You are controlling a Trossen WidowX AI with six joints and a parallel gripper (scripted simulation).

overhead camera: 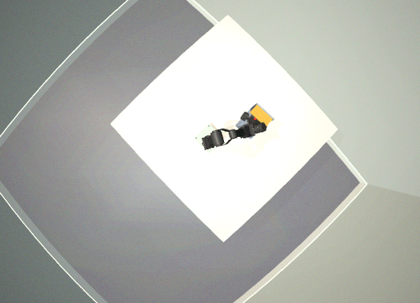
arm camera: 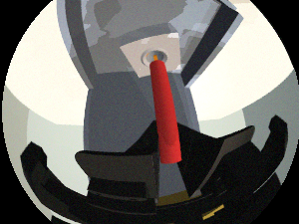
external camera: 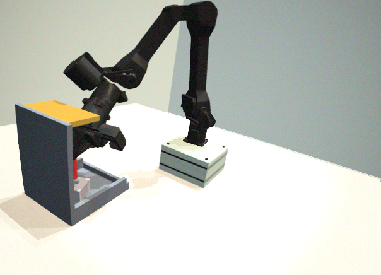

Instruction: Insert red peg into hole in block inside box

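My gripper tip is 1 cm past the orange roof, 1 cm to the left of it and 10 cm below it. Also, from my gripper tip: red peg 3 cm behind, 1 cm below.
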